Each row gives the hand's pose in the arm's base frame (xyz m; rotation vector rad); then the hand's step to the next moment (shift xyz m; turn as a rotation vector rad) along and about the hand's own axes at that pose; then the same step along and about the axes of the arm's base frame.
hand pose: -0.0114 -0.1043 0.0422 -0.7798 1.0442 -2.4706
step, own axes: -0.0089 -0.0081 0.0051 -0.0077 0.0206 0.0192
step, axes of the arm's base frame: 0.0093 0.0071 0.0058 0.0198 -0.0204 -0.0068
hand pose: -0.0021 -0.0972 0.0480 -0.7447 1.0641 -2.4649
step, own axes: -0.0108 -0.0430 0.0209 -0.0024 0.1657 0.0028
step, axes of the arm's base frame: 0.0162 0.0219 0.0407 0.0218 -0.1089 -0.1230
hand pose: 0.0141 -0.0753 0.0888 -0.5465 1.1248 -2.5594
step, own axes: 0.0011 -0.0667 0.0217 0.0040 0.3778 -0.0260
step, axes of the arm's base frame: 0.0014 0.0292 0.0638 0.0267 -0.2314 -0.2986
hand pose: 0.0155 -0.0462 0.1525 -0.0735 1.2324 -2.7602
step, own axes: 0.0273 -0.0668 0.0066 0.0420 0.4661 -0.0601
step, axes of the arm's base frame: -0.0323 0.0359 0.0540 -0.0064 -0.2695 -0.3872
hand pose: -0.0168 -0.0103 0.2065 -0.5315 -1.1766 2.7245
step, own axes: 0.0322 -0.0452 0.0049 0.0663 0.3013 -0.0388
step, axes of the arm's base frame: -0.0328 0.0359 0.0272 -0.0405 -0.1644 -0.2608
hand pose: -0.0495 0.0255 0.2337 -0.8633 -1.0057 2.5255
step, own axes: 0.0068 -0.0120 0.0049 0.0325 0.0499 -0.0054
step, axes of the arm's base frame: -0.0078 0.0091 0.0083 -0.0241 -0.0178 -0.0517
